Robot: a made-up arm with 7 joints.
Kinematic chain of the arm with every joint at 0, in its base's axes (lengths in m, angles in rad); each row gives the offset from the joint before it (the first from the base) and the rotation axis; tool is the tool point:
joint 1: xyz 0 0 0.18 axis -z
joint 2: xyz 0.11 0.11 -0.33 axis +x
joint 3: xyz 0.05 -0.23 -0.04 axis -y
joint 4: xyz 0 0.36 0.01 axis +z
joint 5: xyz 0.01 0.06 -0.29 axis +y
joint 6: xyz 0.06 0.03 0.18 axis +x
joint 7: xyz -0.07 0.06 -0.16 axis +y
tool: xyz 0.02 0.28 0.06
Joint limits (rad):
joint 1: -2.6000..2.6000
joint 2: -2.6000..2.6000
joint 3: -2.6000..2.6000
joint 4: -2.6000..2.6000
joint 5: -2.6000..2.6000
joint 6: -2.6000..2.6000
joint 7: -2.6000..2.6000
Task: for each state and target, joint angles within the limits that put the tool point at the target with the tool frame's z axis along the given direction. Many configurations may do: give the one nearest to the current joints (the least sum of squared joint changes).
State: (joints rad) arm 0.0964 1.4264 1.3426 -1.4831 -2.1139 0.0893 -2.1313
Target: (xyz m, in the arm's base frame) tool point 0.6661 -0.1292 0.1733 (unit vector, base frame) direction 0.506 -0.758 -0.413
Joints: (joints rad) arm 0.5172 0.6563 1.1699 -1.1616 -1.9306 -0.0102 -1.8872
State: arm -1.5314 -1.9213 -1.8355 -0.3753 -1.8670 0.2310 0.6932
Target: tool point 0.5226 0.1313 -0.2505 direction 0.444 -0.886 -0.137
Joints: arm -1.9493 -2.4522 -0.9380 -0.3722 -2.5157 0.0854 0.0687
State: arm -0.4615 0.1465 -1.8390 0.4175 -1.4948 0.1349 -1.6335
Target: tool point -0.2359 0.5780 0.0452 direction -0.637 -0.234 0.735
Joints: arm -0.1957 -0.0212 -1.9488 0.3745 -1.2918 -0.2432 -1.3797
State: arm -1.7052 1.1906 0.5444 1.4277 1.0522 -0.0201 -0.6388
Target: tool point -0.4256 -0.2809 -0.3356 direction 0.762 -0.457 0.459
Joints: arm -2.1561 1.1994 0.4680 1.8897 1.0632 -0.4407 -0.5442
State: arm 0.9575 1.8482 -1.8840 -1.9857 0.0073 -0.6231 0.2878
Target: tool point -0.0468 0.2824 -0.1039 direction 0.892 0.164 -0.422
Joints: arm 1.4920 1.6720 -2.3001 -1.8961 0.1175 -1.0028 0.2015
